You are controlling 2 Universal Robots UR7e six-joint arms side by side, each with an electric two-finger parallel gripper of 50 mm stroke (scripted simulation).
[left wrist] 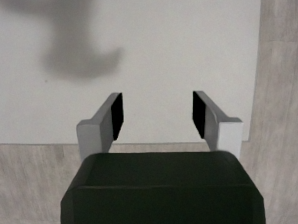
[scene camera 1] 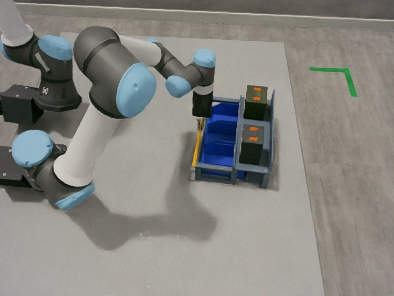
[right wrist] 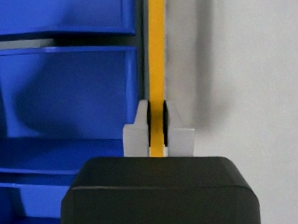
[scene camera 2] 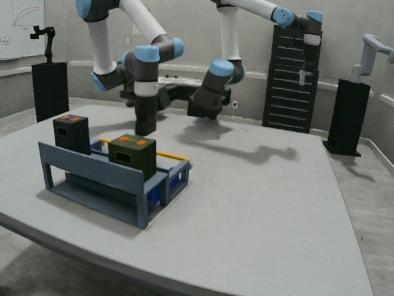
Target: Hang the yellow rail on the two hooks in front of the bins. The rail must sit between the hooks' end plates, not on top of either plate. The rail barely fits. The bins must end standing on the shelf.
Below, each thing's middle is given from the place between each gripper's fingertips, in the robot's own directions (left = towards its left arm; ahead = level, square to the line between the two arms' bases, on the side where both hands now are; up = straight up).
My right hand is 13 cm short of the blue-grey shelf point(scene camera 2: 135, 210), 4 cm to the left of it and 3 cm above it.
The blue-grey shelf lies 57 cm ahead of my left hand, 67 cm to the right of it and 25 cm below it.
